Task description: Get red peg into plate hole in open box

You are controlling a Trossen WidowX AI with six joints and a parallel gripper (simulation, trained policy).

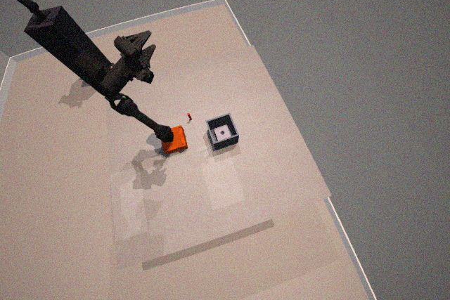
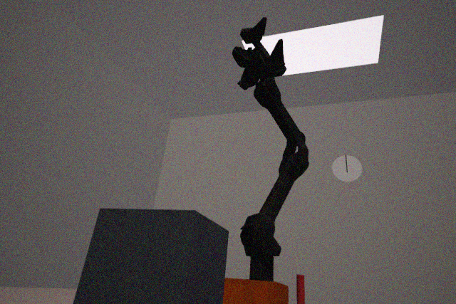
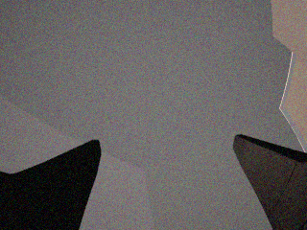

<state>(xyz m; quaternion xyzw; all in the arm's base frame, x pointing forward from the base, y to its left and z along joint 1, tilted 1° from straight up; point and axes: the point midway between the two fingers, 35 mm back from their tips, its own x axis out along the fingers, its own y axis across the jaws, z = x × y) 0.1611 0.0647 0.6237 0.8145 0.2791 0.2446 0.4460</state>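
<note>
The red peg lies 66 cm below my gripper tip, 6 cm to the left of it and 3 cm behind it. Round my gripper tip: light grey plate: 65 cm below, 18 cm ahead, 10 cm to the right.
</note>
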